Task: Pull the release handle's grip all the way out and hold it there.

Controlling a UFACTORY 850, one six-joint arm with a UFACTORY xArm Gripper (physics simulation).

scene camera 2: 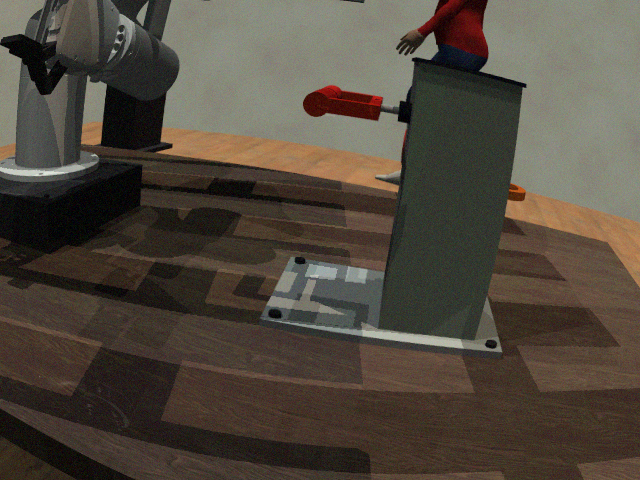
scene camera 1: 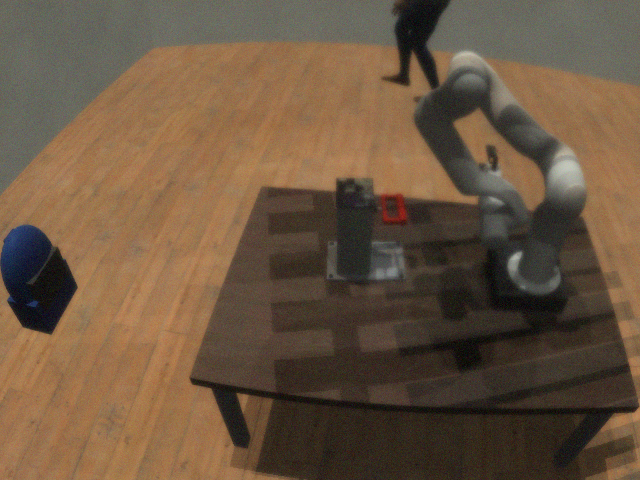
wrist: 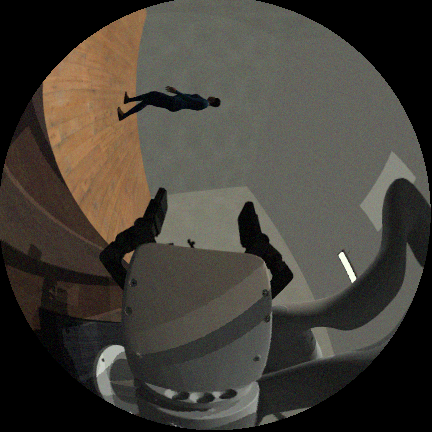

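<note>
The release handle's red grip (scene camera 1: 401, 209) (scene camera 2: 316, 102) is an open frame with a round end bar. It sits on a short metal rod (scene camera 2: 390, 109) that comes out of a black collar on the side of a tall grey-green housing (scene camera 1: 354, 242) (scene camera 2: 454, 196), facing the arm's side. A short length of rod shows between grip and collar. My gripper (scene camera 1: 491, 155) (wrist: 204, 203) is open and empty, well apart from the grip, over on the arm base's side. In scene camera 2 the gripper (scene camera 2: 23, 49) is at the upper left. The handle does not show in the wrist view.
The housing stands on a metal base plate (scene camera 1: 387, 263) (scene camera 2: 330, 312) on the wooden table (scene camera 1: 305, 372) (scene camera 2: 258, 413). An orange ring-like part (scene camera 2: 518, 193) shows behind the housing. A person (scene camera 1: 417, 31) (scene camera 2: 465, 31) (wrist: 180, 101) stands beyond the table. A blue object (scene camera 1: 25, 258) is at the left.
</note>
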